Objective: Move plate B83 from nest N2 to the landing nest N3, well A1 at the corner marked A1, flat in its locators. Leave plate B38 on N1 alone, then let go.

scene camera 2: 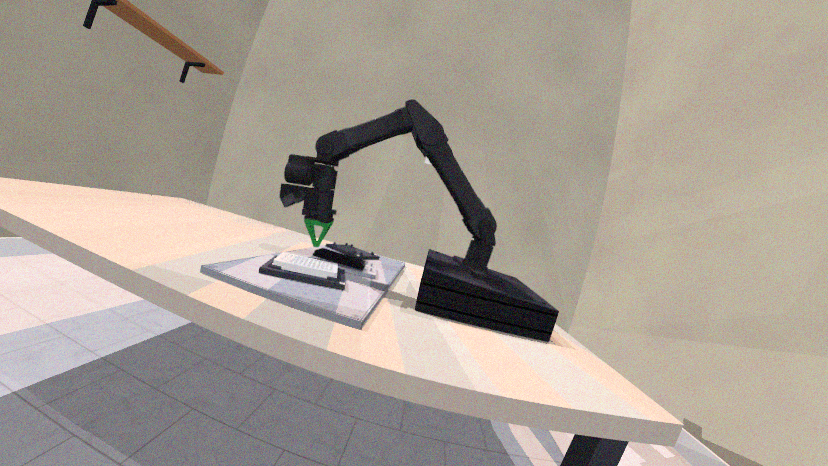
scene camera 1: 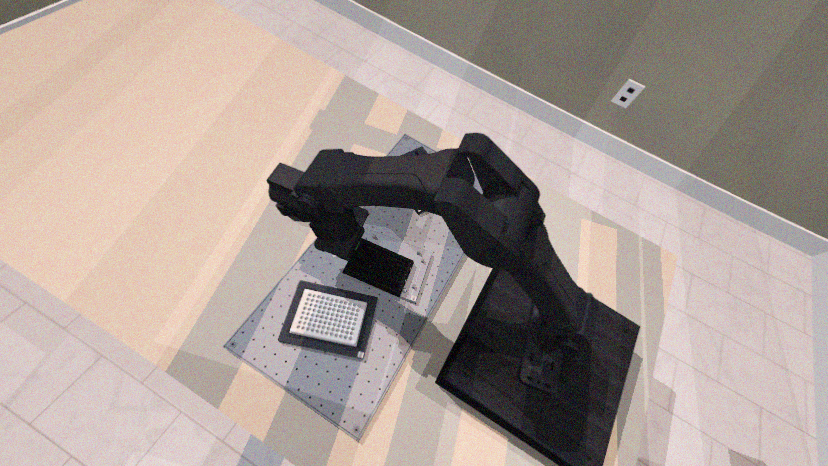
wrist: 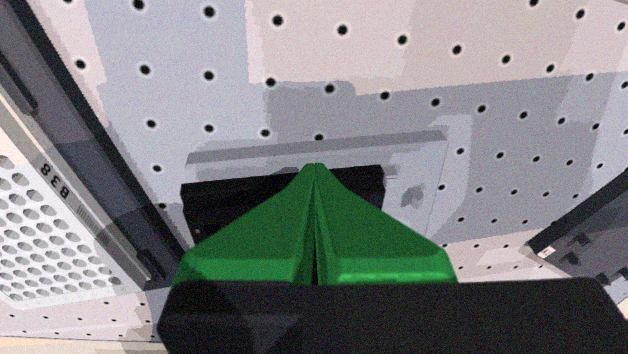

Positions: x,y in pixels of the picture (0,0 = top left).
Scene:
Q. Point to a grey perforated baseplate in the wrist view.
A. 525,101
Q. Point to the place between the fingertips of the gripper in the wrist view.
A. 314,177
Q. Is the gripper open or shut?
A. Shut.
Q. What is the gripper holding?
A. Nothing.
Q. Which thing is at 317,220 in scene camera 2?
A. The gripper.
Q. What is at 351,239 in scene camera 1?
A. The gripper.

